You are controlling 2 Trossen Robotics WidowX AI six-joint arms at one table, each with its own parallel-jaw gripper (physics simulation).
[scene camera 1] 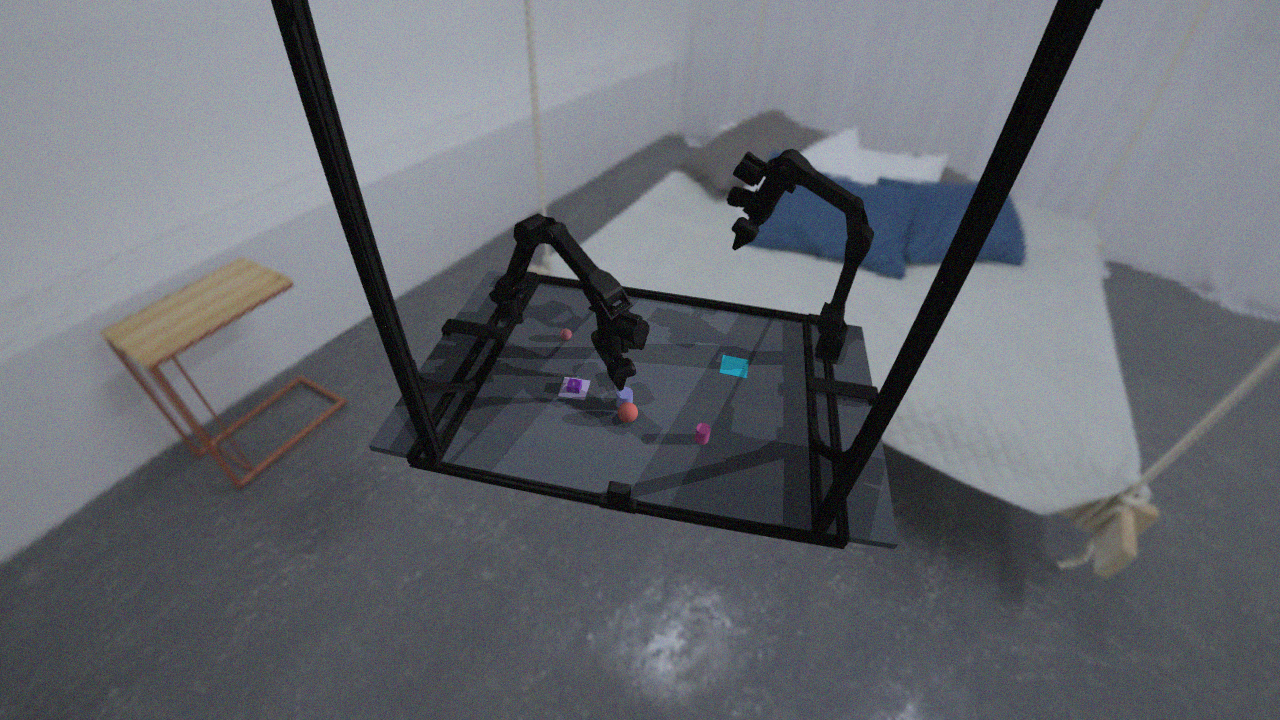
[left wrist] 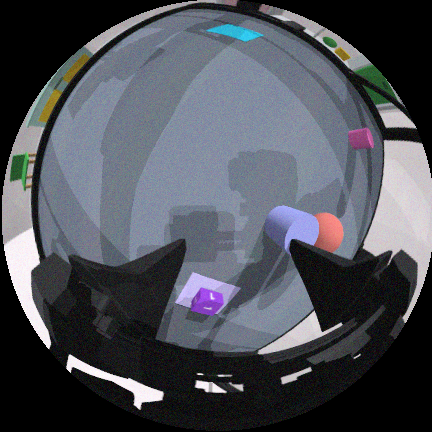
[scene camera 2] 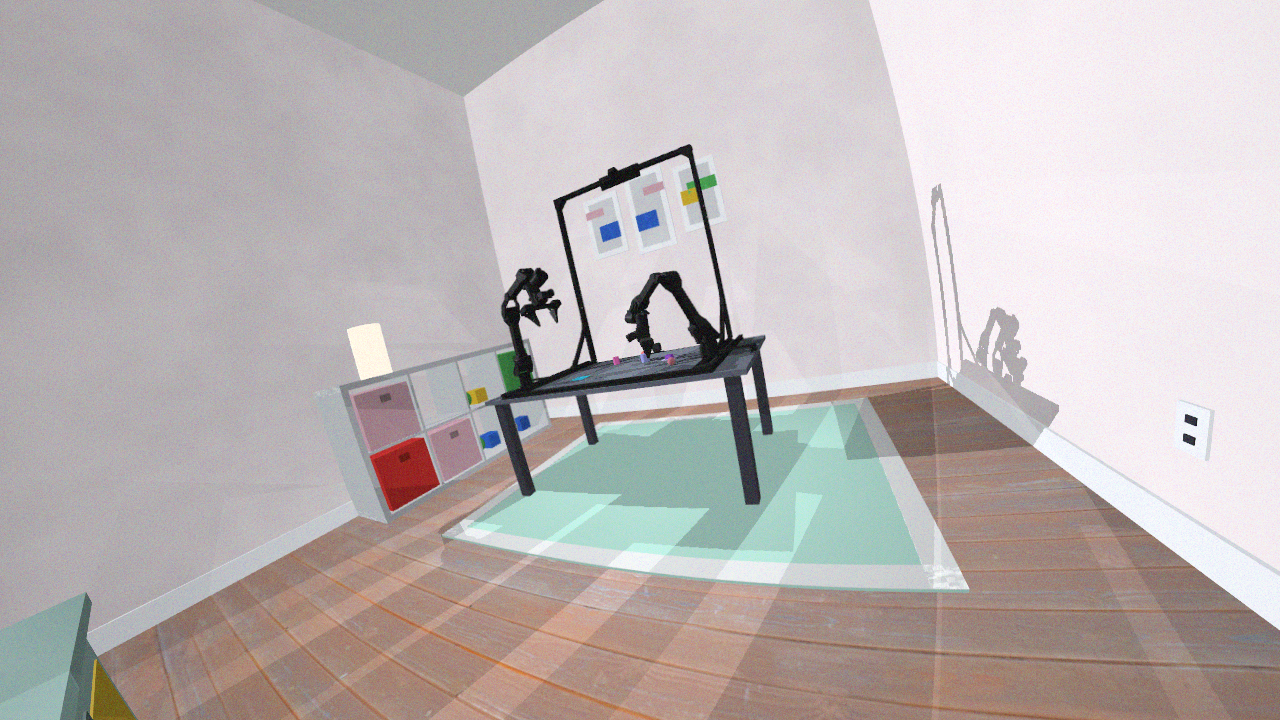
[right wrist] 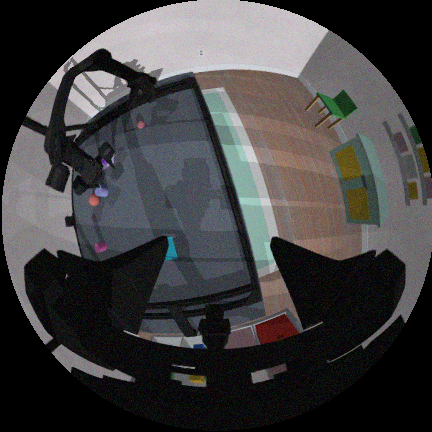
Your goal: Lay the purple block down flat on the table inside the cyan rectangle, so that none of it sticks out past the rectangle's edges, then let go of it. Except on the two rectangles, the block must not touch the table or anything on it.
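Pixels of known places: left gripper, fingertip midpoint: [left wrist: 239,244] [scene camera 2: 646,355] [right wrist: 106,177]; right gripper, fingertip midpoint: [scene camera 1: 739,241] [scene camera 2: 548,324] [right wrist: 220,241]; left arm's base, origin of the base link: [scene camera 1: 510,313] [scene camera 2: 711,356] [right wrist: 150,94]; right arm's base, origin of the base link: [scene camera 1: 827,353] [scene camera 2: 527,385] [right wrist: 214,310].
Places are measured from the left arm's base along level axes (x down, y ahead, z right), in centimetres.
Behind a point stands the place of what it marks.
The small purple block [scene camera 1: 573,385] @(y 10.1, x 0.0, z 34.3 cm) [left wrist: 207,301] @(y 11.9, x 0.0, z 33.7 cm) with pale marks rests on the pale lilac rectangle [scene camera 1: 585,388] @(y 13.2, x 1.8, z 34.5 cm) [left wrist: 192,287] @(y 12.6, x 1.8, z 31.9 cm). The flat cyan rectangle [scene camera 1: 733,366] @(y 54.3, x 1.8, z 38.9 cm) [left wrist: 235,32] [right wrist: 171,249] @(y 56.5, x 1.8, z 37.1 cm) lies bare toward the right of scene camera 1. My left gripper [scene camera 1: 619,381] @(y 20.6, x -1.5, z 36.8 cm) [left wrist: 239,244] @(y 20.6, x -1.5, z 36.8 cm) is open and empty, above the table to the right of the block in scene camera 1. In the left wrist view the block shows between and below its fingers. My right gripper [scene camera 1: 735,223] @(y 60.5, x -26.3, z 20.9 cm) [scene camera 2: 545,320] @(y 60.5, x -26.3, z 20.9 cm) [right wrist: 220,241] @(y 60.5, x -26.3, z 20.9 cm) is open and empty, high up and far from the block.
A periwinkle cylinder [scene camera 1: 625,394] @(y 21.1, x -2.1, z 43.1 cm) [left wrist: 285,222] @(y 22.3, x -1.5, z 40.8 cm) stands close by the left gripper, next to an orange-red ball [scene camera 1: 628,412] @(y 19.8, x -2.4, z 49.1 cm) [left wrist: 331,233] @(y 21.1, x -2.6, z 46.4 cm). A magenta cylinder [scene camera 1: 703,433] @(y 34.4, x -2.1, z 60.5 cm) [left wrist: 360,139] @(y 34.3, x -0.6, z 57.6 cm) stands farther right in scene camera 1. A small pink ball [scene camera 1: 565,334] @(y 13.1, x -0.8, z 15.1 cm) [right wrist: 140,125] @(y 14.9, x -0.4, z 14.3 cm) lies behind the block.
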